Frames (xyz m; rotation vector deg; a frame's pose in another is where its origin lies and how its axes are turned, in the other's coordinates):
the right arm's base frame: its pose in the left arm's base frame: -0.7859 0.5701 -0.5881 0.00 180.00 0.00
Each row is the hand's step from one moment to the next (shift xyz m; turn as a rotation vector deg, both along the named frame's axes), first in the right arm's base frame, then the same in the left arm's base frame.
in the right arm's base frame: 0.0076 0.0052 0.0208 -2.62 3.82 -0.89
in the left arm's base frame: -0.0076 0.0052 -0.0208 2.62 3.82 0.89
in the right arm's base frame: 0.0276 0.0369 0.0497 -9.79 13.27 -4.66
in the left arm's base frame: -0.0276 0.0369 -0.0497 9.79 13.27 4.66
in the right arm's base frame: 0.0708 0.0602 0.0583 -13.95 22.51 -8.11
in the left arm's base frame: -0.0708 0.0602 -0.0583 13.95 22.51 8.11
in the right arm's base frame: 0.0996 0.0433 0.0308 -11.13 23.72 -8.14
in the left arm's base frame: -0.0996 0.0433 -0.0308 11.13 23.72 8.14
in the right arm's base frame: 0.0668 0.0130 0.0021 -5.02 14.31 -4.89
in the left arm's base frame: -0.0668 0.0130 -0.0021 5.02 14.31 4.89
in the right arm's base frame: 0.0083 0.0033 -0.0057 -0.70 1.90 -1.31
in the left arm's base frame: -0.0083 0.0033 0.0057 0.70 1.90 1.31
